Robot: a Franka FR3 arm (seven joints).
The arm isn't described. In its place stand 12 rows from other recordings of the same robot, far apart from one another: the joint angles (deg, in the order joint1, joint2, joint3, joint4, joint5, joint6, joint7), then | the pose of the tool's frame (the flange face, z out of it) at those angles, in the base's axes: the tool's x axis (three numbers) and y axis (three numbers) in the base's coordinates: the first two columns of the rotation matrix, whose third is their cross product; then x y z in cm.
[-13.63 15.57 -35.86 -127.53 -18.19 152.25 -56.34] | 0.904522, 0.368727, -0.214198, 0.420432, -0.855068, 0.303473, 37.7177, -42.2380, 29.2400
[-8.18 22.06 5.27 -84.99 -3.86 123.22 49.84] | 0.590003, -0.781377, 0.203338, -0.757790, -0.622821, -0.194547, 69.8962, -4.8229, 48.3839
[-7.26 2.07 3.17 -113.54 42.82 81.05 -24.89] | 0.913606, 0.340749, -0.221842, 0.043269, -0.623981, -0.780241, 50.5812, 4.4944, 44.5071
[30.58 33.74 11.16 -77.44 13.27 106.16 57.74] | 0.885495, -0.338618, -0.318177, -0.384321, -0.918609, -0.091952, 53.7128, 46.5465, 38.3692
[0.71 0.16 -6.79 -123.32 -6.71 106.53 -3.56] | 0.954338, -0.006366, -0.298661, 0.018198, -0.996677, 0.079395, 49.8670, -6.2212, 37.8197
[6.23 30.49 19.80 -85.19 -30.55 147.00 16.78] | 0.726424, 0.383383, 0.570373, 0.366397, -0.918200, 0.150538, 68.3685, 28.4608, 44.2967
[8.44 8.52 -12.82 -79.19 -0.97 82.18 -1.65] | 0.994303, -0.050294, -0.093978, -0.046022, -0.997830, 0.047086, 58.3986, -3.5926, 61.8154
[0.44 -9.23 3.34 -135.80 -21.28 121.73 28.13] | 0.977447, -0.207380, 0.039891, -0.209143, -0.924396, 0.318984, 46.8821, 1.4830, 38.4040
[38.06 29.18 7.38 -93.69 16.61 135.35 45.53] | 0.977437, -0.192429, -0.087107, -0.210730, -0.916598, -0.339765, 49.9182, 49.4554, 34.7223
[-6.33 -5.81 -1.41 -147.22 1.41 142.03 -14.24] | 0.995466, 0.093984, 0.014655, 0.094198, -0.995445, -0.014684, 43.9209, -5.9647, 30.0986
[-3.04 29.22 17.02 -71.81 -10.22 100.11 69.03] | 0.568366, -0.822161, 0.031815, -0.822688, -0.568445, 0.007370, 69.5322, 10.8816, 47.8490
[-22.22 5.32 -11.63 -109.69 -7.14 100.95 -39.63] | 0.952427, 0.139919, -0.270750, 0.130154, -0.990034, -0.053788, 45.5078, -31.5716, 42.9094
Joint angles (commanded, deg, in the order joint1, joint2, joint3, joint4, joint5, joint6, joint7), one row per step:
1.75, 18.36, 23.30, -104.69, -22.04, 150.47, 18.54
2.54, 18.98, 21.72, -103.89, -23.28, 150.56, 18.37
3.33, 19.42, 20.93, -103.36, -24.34, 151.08, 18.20
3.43, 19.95, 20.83, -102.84, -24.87, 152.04, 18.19
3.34, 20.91, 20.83, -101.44, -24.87, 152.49, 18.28
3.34, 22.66, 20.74, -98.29, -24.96, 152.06, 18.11
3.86, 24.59, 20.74, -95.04, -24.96, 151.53, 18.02
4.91, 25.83, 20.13, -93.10, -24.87, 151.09, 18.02
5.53, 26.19, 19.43, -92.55, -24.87, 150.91, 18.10
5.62, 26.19, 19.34, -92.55, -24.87, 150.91, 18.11
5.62, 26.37, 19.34, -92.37, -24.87, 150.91, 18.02
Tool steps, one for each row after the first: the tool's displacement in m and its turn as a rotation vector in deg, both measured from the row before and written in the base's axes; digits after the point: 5 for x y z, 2 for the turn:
0.00671, -0.00599, -0.00192, -1.18, -0.72, 0.01
0.00223, 0.00195, -0.00031, -0.67, -0.90, 0.80
0.00279, 0.00143, 0.00050, 0.28, -0.91, 0.46
0.00675, -0.00016, 0.00235, 0.79, -0.66, -0.23
0.01321, -0.00081, 0.00640, 0.67, -0.85, -0.42
0.01073, 0.00534, 0.00487, 0.78, -0.63, 0.01
0.00544, 0.00558, 0.00042, 0.22, -0.16, 0.07
0.00219, 0.00025, -0.00101, -0.18, -0.01, -0.20
-0.00005, 0.00018, -0.00015, -0.03, 0.00, 0.00
0.00085, 0.00000, -0.00057, 0.00, 0.00, 0.05

